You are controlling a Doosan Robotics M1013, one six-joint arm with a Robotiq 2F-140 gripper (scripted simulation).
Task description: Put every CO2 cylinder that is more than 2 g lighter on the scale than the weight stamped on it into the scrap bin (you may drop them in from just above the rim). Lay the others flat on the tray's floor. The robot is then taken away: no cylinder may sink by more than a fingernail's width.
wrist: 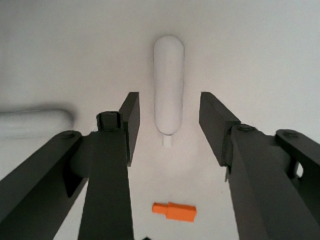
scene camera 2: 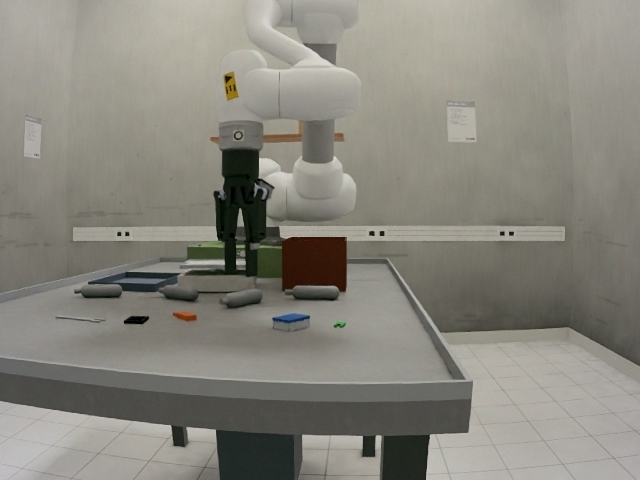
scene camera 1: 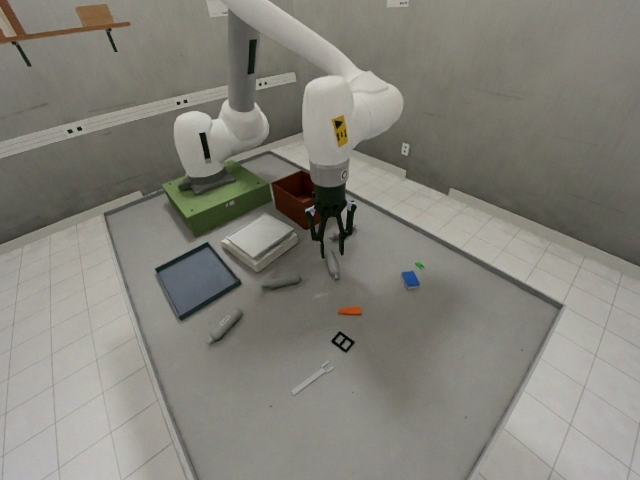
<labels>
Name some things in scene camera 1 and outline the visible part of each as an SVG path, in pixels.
The gripper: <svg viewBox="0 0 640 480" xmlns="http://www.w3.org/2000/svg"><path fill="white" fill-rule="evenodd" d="M346 183L332 188L320 187L314 184L314 206L305 208L312 241L316 241L320 245L322 259L325 259L323 238L328 218L336 217L340 232L339 251L341 256L344 256L344 241L347 240L348 235L352 235L354 212L357 206L354 201L348 202L345 199ZM315 211L320 214L317 234L313 219ZM345 207L347 208L346 229L343 227L341 213Z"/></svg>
A red-brown scrap bin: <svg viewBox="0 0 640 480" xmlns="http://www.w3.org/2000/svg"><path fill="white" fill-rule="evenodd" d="M315 211L313 219L314 225L317 225L320 222L320 214ZM300 170L272 182L271 185L276 209L303 229L308 230L310 226L305 214L305 208L314 206L315 198L312 197L312 192L315 192L310 174Z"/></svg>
A white scale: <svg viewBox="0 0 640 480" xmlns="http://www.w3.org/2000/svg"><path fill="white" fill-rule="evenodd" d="M267 213L260 215L221 241L224 248L257 273L298 243L297 234L293 232L294 228Z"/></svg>
</labels>
